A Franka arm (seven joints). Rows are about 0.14 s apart.
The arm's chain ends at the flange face. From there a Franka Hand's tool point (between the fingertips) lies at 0.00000 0.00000 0.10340 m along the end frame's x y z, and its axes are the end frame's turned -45 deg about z.
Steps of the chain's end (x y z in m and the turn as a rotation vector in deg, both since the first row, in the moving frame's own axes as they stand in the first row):
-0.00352 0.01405 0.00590 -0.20 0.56 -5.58
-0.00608 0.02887 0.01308 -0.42 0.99 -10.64
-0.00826 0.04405 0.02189 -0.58 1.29 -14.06
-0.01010 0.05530 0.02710 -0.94 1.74 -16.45
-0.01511 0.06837 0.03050 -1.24 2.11 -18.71
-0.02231 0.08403 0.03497 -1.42 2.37 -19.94
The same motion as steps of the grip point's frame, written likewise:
-0.01192 0.00839 0.00589 -0.54 0.25 -5.58
-0.02382 0.01784 0.01306 -1.00 0.40 -10.64
-0.03580 0.02756 0.02186 -1.32 0.50 -14.06
-0.04475 0.03519 0.02704 -1.90 0.57 -16.45
-0.05725 0.04168 0.03041 -2.37 0.62 -18.71
-0.07317 0.04817 0.03485 -2.68 0.67 -19.94

